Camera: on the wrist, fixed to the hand. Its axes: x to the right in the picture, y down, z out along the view.
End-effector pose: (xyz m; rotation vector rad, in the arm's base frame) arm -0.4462 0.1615 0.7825 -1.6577 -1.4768 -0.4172
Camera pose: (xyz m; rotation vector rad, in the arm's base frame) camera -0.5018 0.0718 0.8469 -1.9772 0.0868 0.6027
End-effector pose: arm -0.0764 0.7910 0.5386 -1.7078 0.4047 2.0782
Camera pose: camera 0.0445 0.8156 0.5473 0.8259 -1.6802 -1.7050
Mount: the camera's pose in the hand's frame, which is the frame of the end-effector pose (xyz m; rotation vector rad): -0.0244 -0.0811 -0.0901 0.2900 0.0315 1.5632
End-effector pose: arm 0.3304 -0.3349 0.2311 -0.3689 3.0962 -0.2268
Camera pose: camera 0.3701 -0.3944 0.3320 1.8625 2.3248 -0.5337
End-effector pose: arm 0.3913 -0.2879 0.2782 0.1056 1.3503 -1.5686
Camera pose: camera 0.2988 -0.2151 0.3160 1.0718 0.6096 -0.3665
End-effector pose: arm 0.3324 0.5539 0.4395 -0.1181 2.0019 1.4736
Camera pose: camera 0.3469 0.4374 0.4006 -1.5227 -1.8219 -1.4685
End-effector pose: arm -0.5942 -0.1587 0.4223 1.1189 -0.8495 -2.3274
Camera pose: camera -0.5162 -0.1162 0.3363 0.2386 -1.3489 -0.8807
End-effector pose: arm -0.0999 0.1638 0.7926 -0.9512 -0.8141 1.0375
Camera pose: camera -0.0002 0.1015 0.8310 -1.3018 0.3148 2.3504
